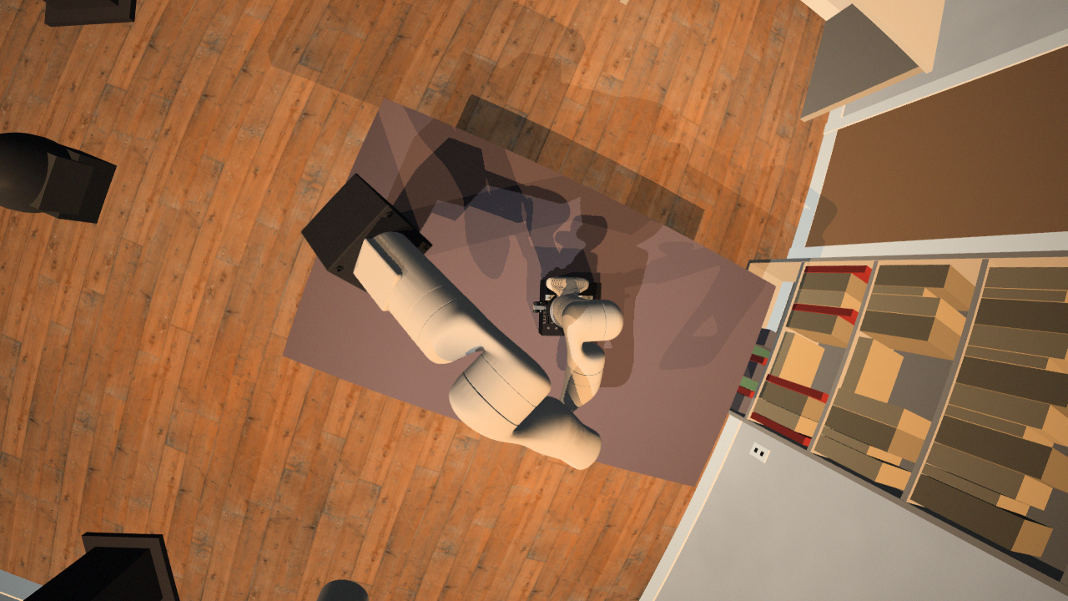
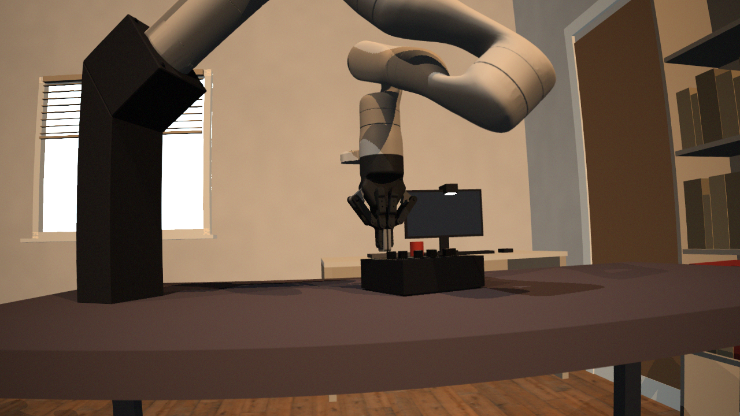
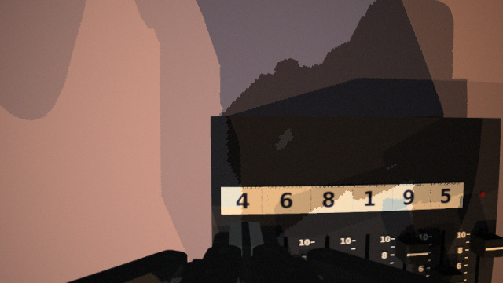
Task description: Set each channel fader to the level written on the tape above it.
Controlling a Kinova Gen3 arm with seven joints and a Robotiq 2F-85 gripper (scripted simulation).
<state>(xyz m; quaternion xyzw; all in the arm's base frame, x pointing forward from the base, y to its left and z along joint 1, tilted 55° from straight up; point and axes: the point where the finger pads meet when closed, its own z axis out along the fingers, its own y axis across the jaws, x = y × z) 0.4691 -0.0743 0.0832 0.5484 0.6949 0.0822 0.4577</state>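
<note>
Right now my hand is 20 mm to the left of the channel fader cap and 20 mm above it. From my hand the other things lie so: channel 4 cap (60 mm ahead, 50 mm to the right, 20 mm below); channel 2 cap (20 mm to the right, 20 mm below, 20 mm ahead); channel 3 cap (40 mm to the right, 40 mm ahead, 20 mm below).
</note>
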